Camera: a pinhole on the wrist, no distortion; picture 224 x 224 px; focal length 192.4 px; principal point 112.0 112.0 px. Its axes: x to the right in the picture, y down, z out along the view. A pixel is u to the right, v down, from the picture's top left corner.
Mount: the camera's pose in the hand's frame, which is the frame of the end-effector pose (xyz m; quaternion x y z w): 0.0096 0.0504 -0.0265 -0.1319 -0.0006 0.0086 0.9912
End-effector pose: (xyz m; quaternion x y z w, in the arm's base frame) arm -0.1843 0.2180 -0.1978 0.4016 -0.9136 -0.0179 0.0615
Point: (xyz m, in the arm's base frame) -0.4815 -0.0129 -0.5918
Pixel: outside the picture
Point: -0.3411 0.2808 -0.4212
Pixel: 132 122
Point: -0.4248 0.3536 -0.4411
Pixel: 130 176
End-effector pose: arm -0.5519 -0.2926 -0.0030 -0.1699 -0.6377 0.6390 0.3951
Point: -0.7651 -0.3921 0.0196
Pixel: 160 40
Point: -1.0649 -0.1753 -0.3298
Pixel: outside the picture
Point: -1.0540 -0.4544 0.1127
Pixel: 200 44
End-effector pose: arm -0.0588 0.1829 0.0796 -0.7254 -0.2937 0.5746 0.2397
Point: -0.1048 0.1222 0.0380
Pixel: 39 97
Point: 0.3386 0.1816 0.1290
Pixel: behind the camera
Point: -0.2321 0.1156 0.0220
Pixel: 69 71
